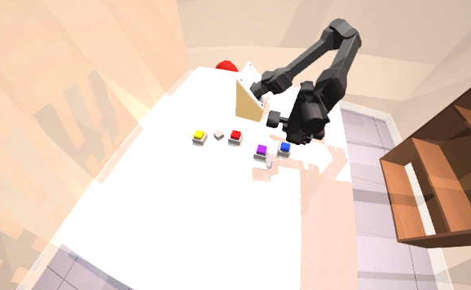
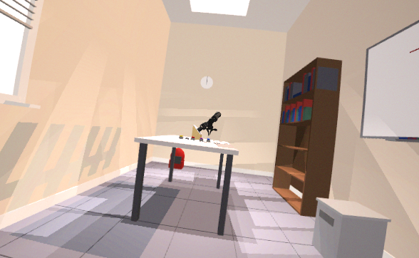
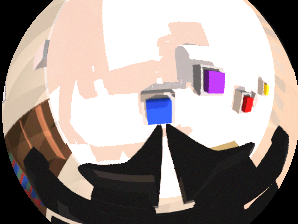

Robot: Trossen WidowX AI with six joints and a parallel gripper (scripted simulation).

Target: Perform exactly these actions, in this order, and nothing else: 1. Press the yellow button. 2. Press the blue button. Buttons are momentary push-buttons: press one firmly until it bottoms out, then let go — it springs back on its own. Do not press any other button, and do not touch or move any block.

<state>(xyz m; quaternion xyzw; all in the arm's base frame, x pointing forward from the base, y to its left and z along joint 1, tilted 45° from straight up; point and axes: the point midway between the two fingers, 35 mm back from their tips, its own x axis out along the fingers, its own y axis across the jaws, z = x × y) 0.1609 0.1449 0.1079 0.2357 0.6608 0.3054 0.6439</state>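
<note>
Now: gripper tip 40 mm above the blue button. Round my gripper tip: purple button 80 mm to the right, 50 mm ahead, 40 mm below; then red button 200 mm to the right, 40 mm below, 20 mm ahead; then yellow button 330 mm to the right, 70 mm ahead, 40 mm below.
</note>
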